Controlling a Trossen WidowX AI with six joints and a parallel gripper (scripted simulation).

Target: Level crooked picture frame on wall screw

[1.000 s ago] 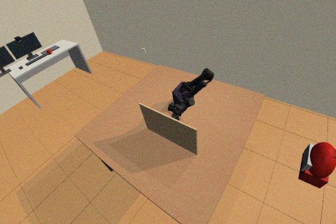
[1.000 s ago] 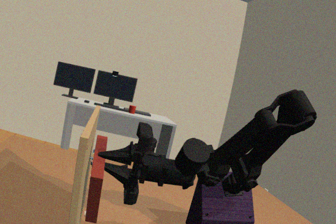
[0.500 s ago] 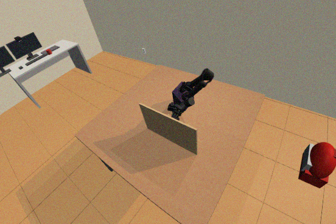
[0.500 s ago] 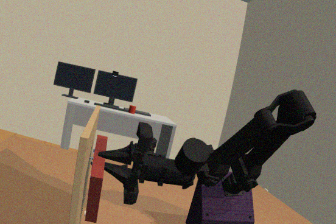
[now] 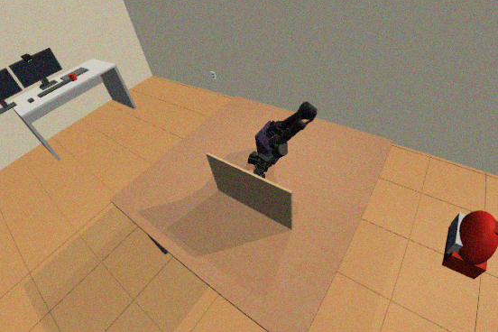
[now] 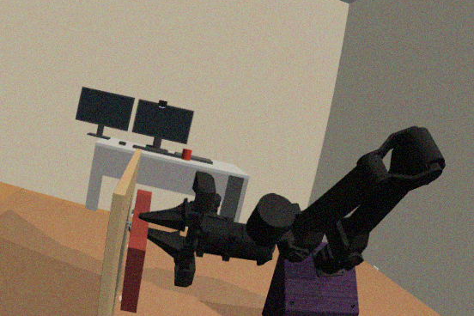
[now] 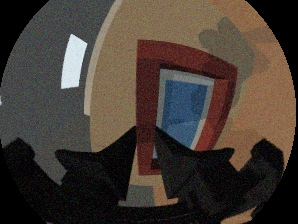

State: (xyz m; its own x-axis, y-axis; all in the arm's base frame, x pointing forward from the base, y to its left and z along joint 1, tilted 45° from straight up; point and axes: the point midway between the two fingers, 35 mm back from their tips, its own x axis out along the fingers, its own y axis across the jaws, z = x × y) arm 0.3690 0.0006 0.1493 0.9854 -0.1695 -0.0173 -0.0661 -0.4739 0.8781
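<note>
The picture frame lies 20 mm to the right of my gripper tip and 50 mm below it. Round my gripper tip: wooden wall board: 20 mm ahead, 10 mm to the right, 60 mm below.
</note>
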